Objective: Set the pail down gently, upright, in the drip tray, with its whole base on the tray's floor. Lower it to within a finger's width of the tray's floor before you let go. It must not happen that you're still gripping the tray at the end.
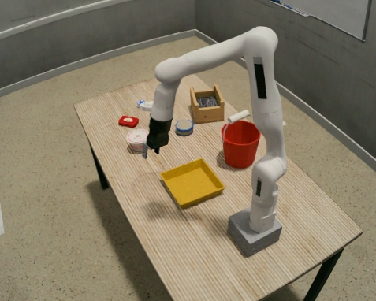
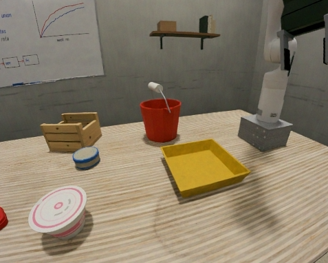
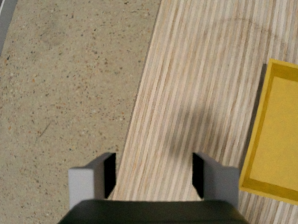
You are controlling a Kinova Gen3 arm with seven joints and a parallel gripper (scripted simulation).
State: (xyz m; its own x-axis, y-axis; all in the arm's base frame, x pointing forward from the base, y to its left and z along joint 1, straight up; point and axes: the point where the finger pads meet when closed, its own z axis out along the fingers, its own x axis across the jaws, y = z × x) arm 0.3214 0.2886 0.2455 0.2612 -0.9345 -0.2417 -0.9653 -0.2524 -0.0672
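Right now the pail handle is 14 cm ahead of my hand, 48 cm to the right of it and 14 cm below it. From my hand the other things lie so: yellow drip tray: 7 cm ahead, 19 cm to the right, 33 cm below; then red pail: 13 cm ahead, 48 cm to the right, 21 cm below; then blue-rimmed round tin: 46 cm ahead, 34 cm to the right, 32 cm below.
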